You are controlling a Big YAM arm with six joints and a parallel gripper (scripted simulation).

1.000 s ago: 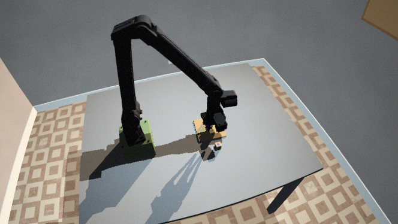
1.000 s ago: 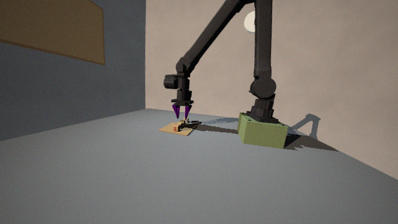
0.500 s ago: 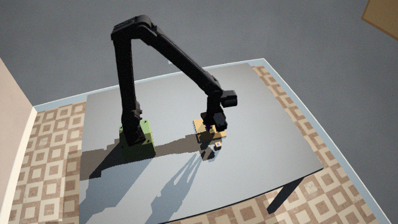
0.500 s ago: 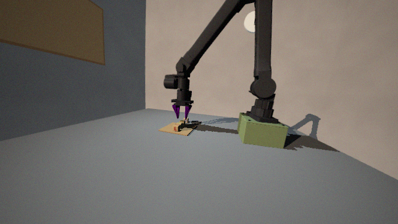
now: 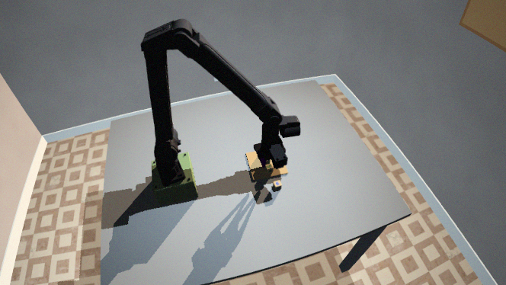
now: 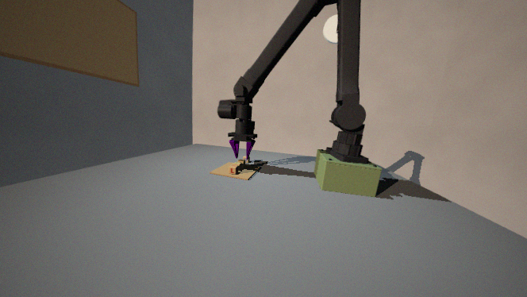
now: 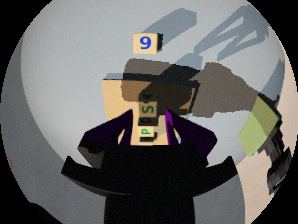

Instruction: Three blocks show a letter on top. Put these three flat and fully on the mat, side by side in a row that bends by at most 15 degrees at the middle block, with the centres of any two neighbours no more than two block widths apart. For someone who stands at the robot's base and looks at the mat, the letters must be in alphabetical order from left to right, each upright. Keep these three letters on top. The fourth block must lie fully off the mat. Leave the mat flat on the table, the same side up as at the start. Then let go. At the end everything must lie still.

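My hand is 4 cm to the right of the block, 3 cm above it and 1 cm short of it. From my hand the other things lie so: tan mat (4 cm to the left, 4 cm below, 1 cm ahead).
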